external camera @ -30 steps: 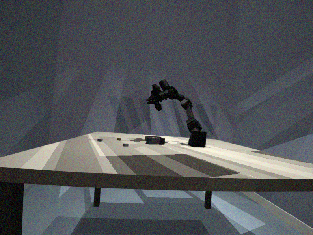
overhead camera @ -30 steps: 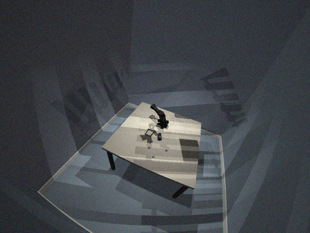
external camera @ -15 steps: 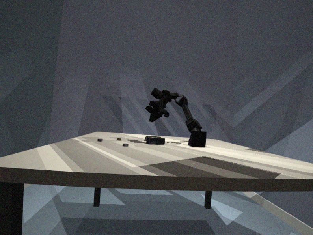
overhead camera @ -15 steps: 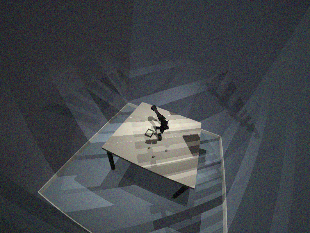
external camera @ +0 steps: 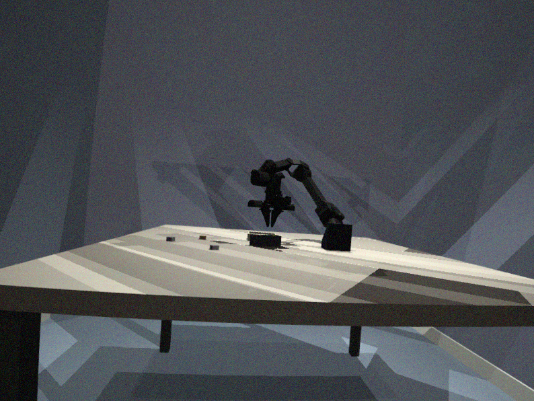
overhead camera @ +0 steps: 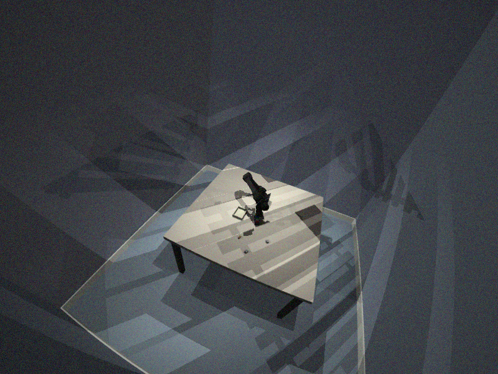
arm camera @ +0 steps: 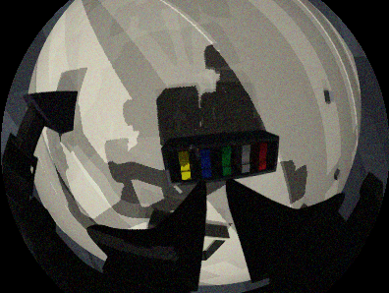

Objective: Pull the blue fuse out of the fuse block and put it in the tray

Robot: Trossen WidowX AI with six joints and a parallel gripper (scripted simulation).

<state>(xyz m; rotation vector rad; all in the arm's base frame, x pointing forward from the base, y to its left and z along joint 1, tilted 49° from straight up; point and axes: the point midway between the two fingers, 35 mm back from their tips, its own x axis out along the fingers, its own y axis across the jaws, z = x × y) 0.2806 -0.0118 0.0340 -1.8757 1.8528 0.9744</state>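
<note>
The blue fuse is 50 mm below my gripper tip. Also, from my gripper tip: white fuse 30 mm ahead, 10 mm to the left, 50 mm below; yellow fuse 20 mm behind, 50 mm below; green fuse 20 mm ahead, 10 mm to the left, 50 mm below.
</note>
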